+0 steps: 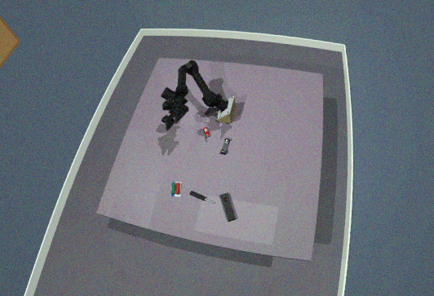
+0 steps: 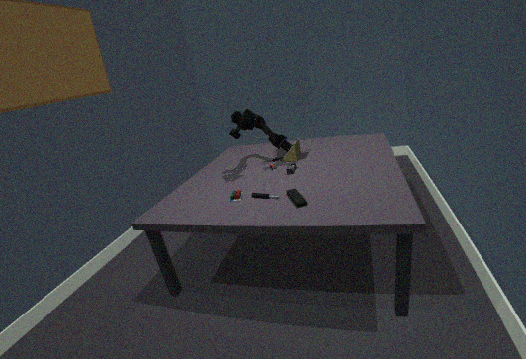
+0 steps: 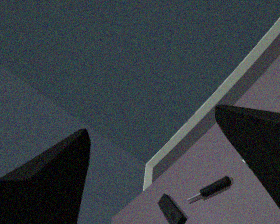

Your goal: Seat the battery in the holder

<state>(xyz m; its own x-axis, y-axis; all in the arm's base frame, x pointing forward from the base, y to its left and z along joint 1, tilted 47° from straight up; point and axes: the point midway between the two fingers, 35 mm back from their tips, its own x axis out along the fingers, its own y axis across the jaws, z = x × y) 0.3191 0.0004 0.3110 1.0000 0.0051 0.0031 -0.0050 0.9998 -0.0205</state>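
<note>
My gripper tip is now 320 mm above the white battery, 150 mm past it and 120 mm to the right of it. Round my gripper tip: screwdriver (320 mm below, 280 mm ahead, 160 mm to the left).
</note>
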